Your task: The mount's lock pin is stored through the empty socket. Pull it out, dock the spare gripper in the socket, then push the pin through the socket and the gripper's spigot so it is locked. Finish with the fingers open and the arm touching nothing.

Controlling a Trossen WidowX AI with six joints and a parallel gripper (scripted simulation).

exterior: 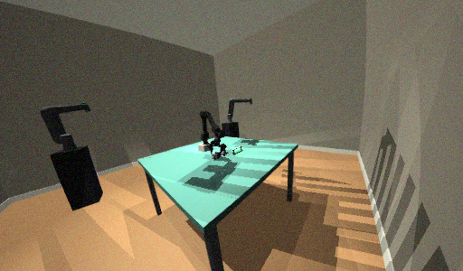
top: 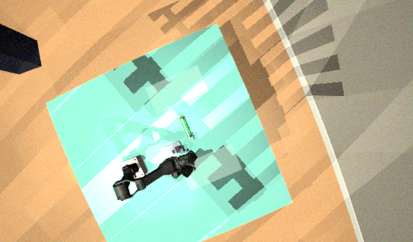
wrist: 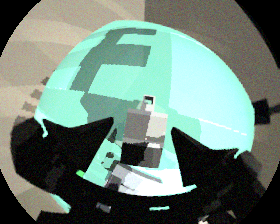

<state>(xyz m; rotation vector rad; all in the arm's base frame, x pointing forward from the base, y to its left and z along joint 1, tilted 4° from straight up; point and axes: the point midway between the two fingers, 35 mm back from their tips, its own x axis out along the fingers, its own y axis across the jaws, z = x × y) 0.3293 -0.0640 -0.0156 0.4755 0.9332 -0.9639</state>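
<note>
My gripper tip is now 1 cm past the spare gripper and 1 cm above it. Round my gripper tip: green bar: 25 cm to the left, 4 cm ahead, 1 cm below; then grey mount: 12 cm to the left, 6 cm behind, 2 cm above.
</note>
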